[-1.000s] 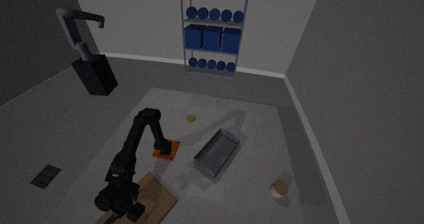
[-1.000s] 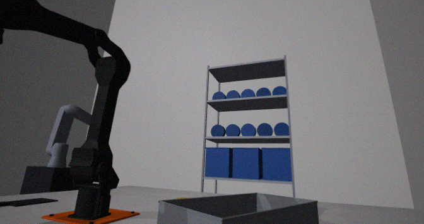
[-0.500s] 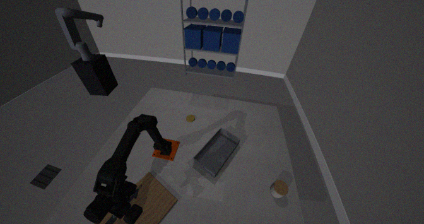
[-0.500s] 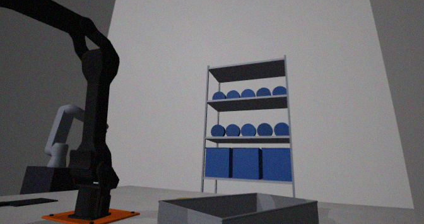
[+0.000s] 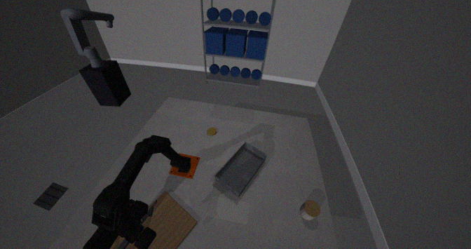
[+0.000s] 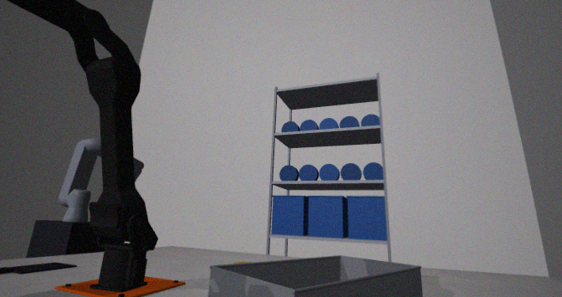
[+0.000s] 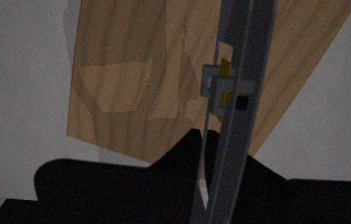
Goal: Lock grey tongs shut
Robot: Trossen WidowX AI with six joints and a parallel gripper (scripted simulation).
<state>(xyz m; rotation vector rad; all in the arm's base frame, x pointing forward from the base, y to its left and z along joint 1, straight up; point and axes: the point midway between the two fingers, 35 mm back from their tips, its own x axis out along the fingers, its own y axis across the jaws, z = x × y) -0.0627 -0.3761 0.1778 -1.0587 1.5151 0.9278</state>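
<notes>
The yellow piece lies 4 cm to the left of my gripper tip, 3 cm above it and 1 cm ahead of it. Round my gripper tip: wooden board 14 cm below, 1 cm to the left; then black spatula 37 cm to the left, 22 cm behind, 14 cm below; then grey roasting tin 41 cm ahead, 40 cm to the left, 12 cm below.
</notes>
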